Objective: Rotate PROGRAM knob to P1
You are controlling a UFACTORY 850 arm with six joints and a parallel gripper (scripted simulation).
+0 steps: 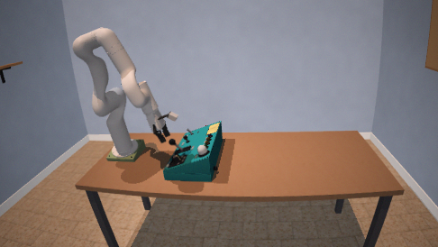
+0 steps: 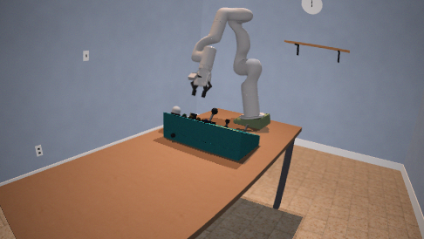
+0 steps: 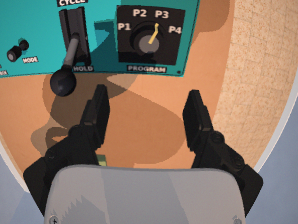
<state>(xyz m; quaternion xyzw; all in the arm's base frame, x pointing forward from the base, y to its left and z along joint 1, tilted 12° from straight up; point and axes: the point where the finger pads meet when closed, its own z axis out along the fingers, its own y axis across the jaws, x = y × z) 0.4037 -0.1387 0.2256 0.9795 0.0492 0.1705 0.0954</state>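
The program knob is 60 mm ahead of my hand and 130 mm below it. Round my hand: teal console (70 mm ahead, 180 mm to the left, 150 mm below); cycle lever (10 mm ahead, 120 mm to the left, 120 mm below); mode knob (30 mm ahead, 240 mm to the left, 120 mm below).
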